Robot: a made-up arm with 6 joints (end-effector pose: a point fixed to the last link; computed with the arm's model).
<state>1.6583 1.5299 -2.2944 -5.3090 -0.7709 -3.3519</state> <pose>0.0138 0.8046 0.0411 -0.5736 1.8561 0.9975</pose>
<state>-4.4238 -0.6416 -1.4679 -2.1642 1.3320 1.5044</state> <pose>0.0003 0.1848 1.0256 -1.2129 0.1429 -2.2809</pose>
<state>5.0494 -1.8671 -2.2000 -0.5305 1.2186 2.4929</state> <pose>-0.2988 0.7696 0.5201 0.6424 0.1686 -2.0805</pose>
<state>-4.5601 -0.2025 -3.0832 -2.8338 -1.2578 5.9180</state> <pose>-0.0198 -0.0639 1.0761 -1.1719 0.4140 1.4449</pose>
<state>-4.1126 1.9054 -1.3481 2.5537 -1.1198 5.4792</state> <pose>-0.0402 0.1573 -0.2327 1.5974 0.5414 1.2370</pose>
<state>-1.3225 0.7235 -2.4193 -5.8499 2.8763 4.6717</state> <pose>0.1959 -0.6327 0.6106 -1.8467 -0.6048 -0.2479</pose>
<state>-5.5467 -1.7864 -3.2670 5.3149 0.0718 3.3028</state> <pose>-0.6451 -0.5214 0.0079 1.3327 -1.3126 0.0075</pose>
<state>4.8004 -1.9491 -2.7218 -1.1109 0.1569 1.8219</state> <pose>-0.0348 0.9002 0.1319 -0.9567 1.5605 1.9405</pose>
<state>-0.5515 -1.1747 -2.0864 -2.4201 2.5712 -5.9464</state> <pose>-0.4981 0.2314 0.8769 -0.2541 -2.6712 0.2661</pose>
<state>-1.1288 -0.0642 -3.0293 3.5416 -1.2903 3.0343</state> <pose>0.0605 -0.0410 1.0737 1.5474 -0.5177 1.8985</pose>
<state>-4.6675 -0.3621 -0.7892 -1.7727 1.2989 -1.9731</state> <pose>0.0409 0.4231 0.5949 -0.8786 1.2356 -0.3895</pose>
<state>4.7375 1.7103 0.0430 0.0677 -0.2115 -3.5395</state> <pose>-0.0082 0.1151 0.0911 -1.0170 -1.4862 -1.4045</pose>
